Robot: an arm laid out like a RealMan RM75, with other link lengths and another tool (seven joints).
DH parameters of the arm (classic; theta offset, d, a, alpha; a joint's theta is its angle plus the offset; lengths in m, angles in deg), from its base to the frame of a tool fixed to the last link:
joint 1: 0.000 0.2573 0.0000 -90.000
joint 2: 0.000 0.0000 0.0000 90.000
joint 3: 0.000 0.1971 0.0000 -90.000
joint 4: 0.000 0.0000 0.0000 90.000
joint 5: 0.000 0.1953 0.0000 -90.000
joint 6: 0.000 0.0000 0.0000 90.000
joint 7: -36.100 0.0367 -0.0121 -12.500
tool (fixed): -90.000 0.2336 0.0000 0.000
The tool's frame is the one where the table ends.
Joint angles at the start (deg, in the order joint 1, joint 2, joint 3, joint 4, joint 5, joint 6, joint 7): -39.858 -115.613 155.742 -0.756 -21.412 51.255 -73.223
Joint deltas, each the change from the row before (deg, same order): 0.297 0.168 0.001 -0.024 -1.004 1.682 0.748; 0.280 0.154 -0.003 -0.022 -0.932 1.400 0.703; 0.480 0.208 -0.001 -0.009 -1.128 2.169 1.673; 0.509 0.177 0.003 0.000 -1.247 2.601 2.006; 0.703 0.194 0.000 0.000 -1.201 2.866 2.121; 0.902 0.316 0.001 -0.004 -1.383 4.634 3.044; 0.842 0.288 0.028 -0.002 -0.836 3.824 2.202; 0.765 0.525 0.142 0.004 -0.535 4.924 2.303; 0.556 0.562 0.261 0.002 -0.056 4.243 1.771; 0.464 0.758 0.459 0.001 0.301 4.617 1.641; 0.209 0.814 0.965 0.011 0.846 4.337 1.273
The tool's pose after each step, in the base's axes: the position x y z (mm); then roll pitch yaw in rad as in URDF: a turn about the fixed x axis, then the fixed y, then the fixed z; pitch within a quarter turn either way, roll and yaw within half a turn. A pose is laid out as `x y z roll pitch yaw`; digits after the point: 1 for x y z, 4 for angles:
-191.6 389.0 -107.1 2.3996 0.3341 3.0068
-187.6 388.7 -102.9 2.3863 0.3490 2.9888
-181.9 386.7 -97.8 2.3684 0.3625 2.9520
-174.4 383.8 -92.0 2.3464 0.3771 2.9052
-167.3 379.6 -85.6 2.3214 0.3906 2.8553
-155.3 371.8 -75.7 2.2839 0.4091 2.7716
-146.7 363.9 -67.6 2.2537 0.4224 2.7056
-135.1 352.8 -57.2 2.2209 0.4377 2.6187
-125.9 341.6 -48.8 2.1989 0.4485 2.5434
-116.6 327.8 -40.0 2.1822 0.4603 2.4620
-108.5 311.4 -34.2 2.1846 0.4760 2.3864

